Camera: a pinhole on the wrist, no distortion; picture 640 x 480 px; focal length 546.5 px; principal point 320.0 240.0 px. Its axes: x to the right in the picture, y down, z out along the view. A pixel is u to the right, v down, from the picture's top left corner.
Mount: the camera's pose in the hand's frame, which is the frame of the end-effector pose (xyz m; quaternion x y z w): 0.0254 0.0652 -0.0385 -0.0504 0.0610 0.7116 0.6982
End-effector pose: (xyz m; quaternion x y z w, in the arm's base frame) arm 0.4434 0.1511 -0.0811 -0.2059 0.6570 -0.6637 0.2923
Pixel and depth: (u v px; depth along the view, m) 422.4 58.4 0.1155
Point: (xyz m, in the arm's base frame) 0.4545 0.0582 -0.1892
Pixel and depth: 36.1 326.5 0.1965
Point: 0.5566 0.0222 -0.0668
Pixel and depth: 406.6 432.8 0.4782
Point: 0.8504 -0.0697 -0.2543
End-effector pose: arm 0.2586 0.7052 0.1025 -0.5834 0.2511 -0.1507 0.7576
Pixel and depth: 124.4 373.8 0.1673
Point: 0.3226 0.8307 0.1010
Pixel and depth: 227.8 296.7 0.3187
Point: 0.4114 0.9538 0.0990
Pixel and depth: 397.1 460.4 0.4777
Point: 0.3480 1.1896 0.0228
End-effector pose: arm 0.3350 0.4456 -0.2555 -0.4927 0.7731 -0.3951 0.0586
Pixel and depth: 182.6 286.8 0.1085
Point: 0.3214 0.4017 -0.3367
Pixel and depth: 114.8 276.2 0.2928
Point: 0.4559 0.2879 -0.4360
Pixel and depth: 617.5 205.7 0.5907
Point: 0.1988 0.2171 -0.8910
